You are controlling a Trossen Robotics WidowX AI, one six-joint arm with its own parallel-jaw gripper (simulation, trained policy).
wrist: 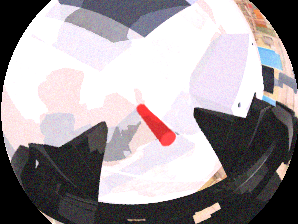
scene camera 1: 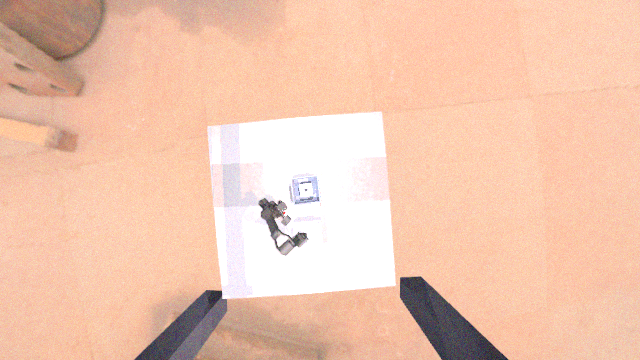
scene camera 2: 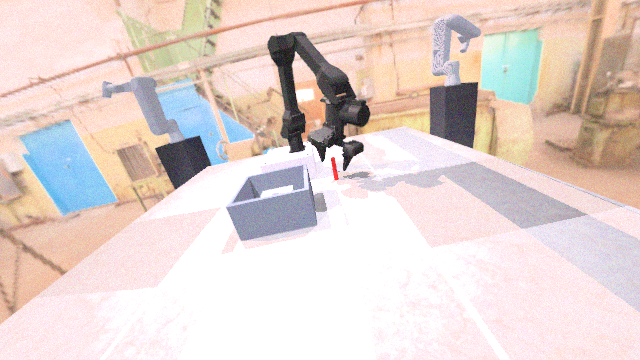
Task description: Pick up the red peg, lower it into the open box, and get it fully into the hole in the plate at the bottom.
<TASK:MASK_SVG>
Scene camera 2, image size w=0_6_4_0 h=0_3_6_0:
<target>my gripper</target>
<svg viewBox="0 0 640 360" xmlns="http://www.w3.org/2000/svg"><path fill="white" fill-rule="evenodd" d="M325 119L325 122L322 123L322 128L308 133L307 141L316 147L321 162L325 160L327 147L331 148L333 145L342 147L343 154L341 155L343 156L343 171L345 171L353 157L364 151L364 143L357 140L343 141L346 138L344 126L347 123Z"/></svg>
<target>grey box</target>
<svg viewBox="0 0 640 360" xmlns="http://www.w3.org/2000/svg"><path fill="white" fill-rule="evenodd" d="M307 163L246 176L226 206L241 241L317 226L314 195ZM294 186L294 191L261 197L263 191L290 185Z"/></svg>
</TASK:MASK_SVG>
